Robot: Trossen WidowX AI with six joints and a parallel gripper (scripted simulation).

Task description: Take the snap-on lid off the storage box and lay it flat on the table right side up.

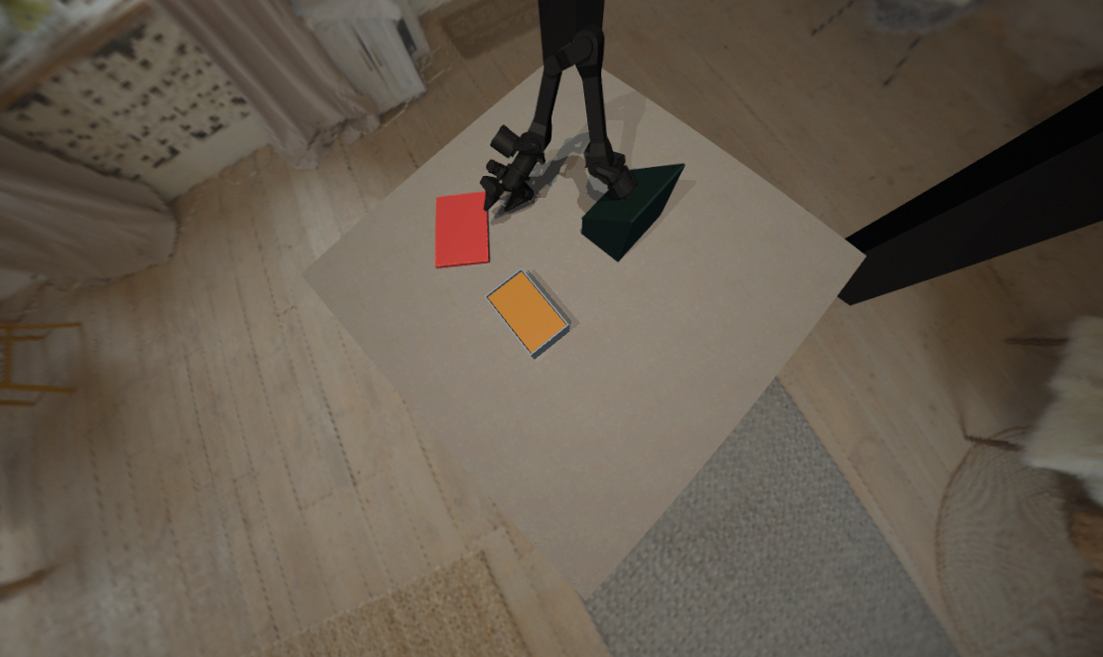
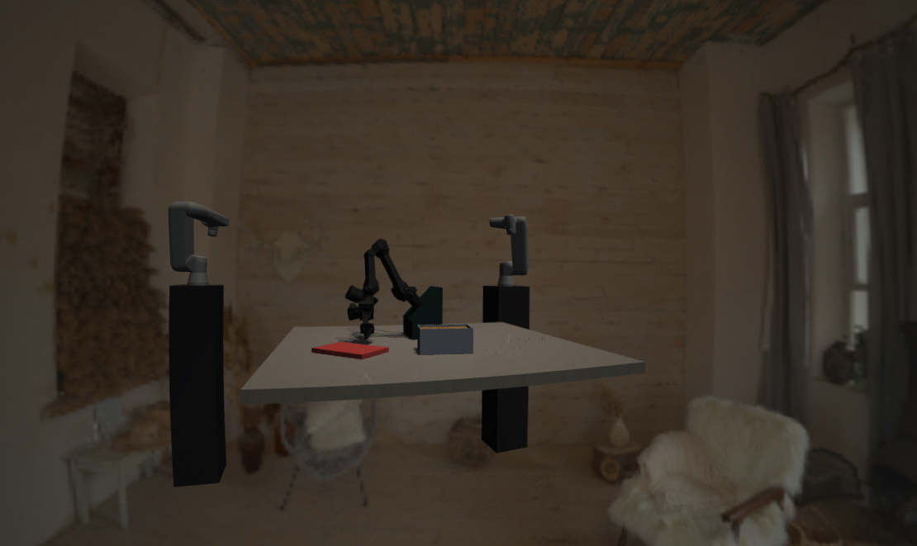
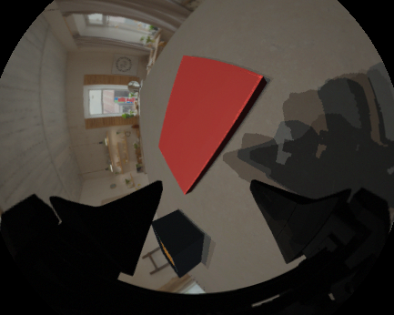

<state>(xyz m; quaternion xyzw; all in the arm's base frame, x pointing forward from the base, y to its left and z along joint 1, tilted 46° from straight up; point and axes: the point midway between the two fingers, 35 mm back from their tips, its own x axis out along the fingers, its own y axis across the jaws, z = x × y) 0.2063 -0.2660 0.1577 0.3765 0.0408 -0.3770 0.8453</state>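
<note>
My gripper tip is now 100 mm short of the red lid, 80 mm to the left of it and 50 mm above it. From my gripper tip the other things lie so: storage box 190 mm ahead, 290 mm to the left, 10 mm below.
</note>
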